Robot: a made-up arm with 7 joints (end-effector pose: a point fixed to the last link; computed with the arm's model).
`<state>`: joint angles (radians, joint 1 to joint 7).
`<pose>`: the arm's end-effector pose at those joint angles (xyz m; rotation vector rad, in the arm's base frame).
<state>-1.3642 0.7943 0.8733 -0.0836 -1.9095 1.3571 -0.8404</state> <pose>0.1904 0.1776 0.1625 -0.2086 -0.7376 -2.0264</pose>
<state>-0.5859 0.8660 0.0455 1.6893 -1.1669 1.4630 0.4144</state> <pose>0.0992 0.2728 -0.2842 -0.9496 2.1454 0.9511</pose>
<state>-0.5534 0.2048 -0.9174 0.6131 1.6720 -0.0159 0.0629</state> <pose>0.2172 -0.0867 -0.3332 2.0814 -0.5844 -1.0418</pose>
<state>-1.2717 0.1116 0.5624 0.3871 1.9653 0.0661 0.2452</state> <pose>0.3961 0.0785 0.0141 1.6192 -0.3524 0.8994</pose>
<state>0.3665 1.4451 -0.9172 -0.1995 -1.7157 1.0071 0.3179</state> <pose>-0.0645 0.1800 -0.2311 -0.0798 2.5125 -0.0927</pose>
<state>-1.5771 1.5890 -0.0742 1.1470 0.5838 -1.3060 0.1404</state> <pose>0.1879 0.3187 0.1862 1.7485 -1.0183 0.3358</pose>
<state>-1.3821 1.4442 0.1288 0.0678 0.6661 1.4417 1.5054</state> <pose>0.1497 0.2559 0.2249 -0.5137 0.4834 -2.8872</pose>
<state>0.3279 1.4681 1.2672 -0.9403 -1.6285 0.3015 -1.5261</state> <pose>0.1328 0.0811 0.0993 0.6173 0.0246 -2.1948</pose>
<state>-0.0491 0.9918 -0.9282 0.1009 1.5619 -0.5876 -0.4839</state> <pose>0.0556 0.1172 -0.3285 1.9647 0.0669 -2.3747</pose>
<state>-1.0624 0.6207 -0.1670 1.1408 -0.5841 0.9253 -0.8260</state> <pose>0.3501 0.1777 -0.2070 -0.5559 1.0433 -0.4783</pose>
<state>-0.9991 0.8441 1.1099 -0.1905 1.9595 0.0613 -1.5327</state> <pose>0.1224 0.2870 0.1310 0.8893 1.0629 0.8433</pose>
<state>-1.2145 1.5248 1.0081 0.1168 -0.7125 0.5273 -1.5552</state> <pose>0.0279 0.2893 0.2582 0.9431 -0.8931 -0.7670</pose>
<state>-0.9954 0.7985 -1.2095 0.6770 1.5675 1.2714 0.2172</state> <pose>0.3395 0.1127 -0.1617 2.7811 -0.4470 0.9891</pose>
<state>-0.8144 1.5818 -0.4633 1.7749 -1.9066 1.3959 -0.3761</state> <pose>0.0800 0.4097 -0.0366 -1.3318 0.4950 0.6971</pose>
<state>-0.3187 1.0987 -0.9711 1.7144 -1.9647 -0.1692 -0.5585</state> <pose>0.0405 0.4310 -0.1709 0.1007 0.5736 0.8175</pose>
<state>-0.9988 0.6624 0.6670 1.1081 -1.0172 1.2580 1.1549</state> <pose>0.3308 0.2119 -0.1685 -0.5887 1.4842 0.8369</pose>
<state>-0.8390 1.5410 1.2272 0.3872 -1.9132 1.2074 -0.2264</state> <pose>0.0781 0.2918 0.2163 -0.4185 -0.6383 -0.7585</pose>
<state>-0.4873 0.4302 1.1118 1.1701 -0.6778 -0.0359 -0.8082</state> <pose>0.1549 0.2762 -0.3362 -0.9095 -0.1378 0.4406</pose>
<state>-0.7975 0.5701 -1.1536 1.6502 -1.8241 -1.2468 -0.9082</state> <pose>0.2505 0.2445 -0.2376 0.4302 -0.2334 -0.2434</pose>
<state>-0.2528 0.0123 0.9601 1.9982 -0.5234 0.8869 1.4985</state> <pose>-0.0575 -0.0730 -0.3813 -0.2303 -2.9208 -0.4971</pose>
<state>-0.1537 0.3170 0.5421 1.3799 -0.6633 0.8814 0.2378</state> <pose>-0.0142 0.1444 -0.4140 -0.8927 1.9978 0.9187</pose>
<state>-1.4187 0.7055 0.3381 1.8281 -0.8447 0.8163 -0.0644</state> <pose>0.3546 0.1748 -0.1697 -1.1043 0.9878 0.2197</pose>
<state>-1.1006 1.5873 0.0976 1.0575 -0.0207 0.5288 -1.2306</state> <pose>0.1680 0.4174 0.1172 0.2605 0.5992 0.0958</pose>
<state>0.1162 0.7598 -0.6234 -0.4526 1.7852 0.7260 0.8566</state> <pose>0.1371 0.0518 -0.2104 1.9227 -1.1441 0.5014</pose>
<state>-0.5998 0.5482 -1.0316 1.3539 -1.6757 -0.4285 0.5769</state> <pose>0.2105 0.2032 -0.3494 0.0460 0.6025 1.0709</pose>
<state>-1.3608 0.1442 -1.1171 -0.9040 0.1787 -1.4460 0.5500</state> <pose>0.0445 -0.0669 -0.0046 1.6503 2.0661 1.5538</pose>
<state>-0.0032 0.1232 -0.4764 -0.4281 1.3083 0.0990 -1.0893</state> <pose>0.1769 -0.0547 -0.1898 1.3387 0.3613 -1.1789</pose>
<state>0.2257 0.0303 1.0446 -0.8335 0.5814 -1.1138 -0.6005</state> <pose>0.0549 0.1356 -0.0731 1.8460 -0.4172 -0.2188</pose>
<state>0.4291 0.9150 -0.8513 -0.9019 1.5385 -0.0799 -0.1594</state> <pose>0.0155 -0.0144 -0.1709 1.5025 -0.5946 -1.1815</pose>
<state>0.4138 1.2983 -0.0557 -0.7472 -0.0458 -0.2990 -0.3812</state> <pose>0.1317 0.0934 -0.1219 0.8941 -0.0599 -1.2694</pose>
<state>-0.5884 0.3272 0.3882 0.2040 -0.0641 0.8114 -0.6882</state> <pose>0.3069 0.1645 -0.1925 -0.1906 0.5741 -0.3418</pose>
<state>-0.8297 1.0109 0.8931 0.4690 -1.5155 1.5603 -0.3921</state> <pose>0.2405 0.2886 0.0208 -0.9240 0.1500 -0.7997</pose>
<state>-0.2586 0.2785 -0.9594 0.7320 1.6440 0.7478 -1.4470</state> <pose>0.1388 0.0057 -0.3830 1.9121 1.9539 -1.1388</pose>
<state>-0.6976 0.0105 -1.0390 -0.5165 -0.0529 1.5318 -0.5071</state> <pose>0.1469 -0.1761 -0.1387 0.6447 0.7260 -1.4744</pose>
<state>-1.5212 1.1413 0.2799 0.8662 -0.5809 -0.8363 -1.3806</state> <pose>0.2407 0.2929 0.1914 1.1098 -1.1654 -0.4837</pose>
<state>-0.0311 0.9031 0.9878 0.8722 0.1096 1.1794 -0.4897</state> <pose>0.0041 0.3985 -0.1911 -0.4925 1.4128 1.0036</pose>
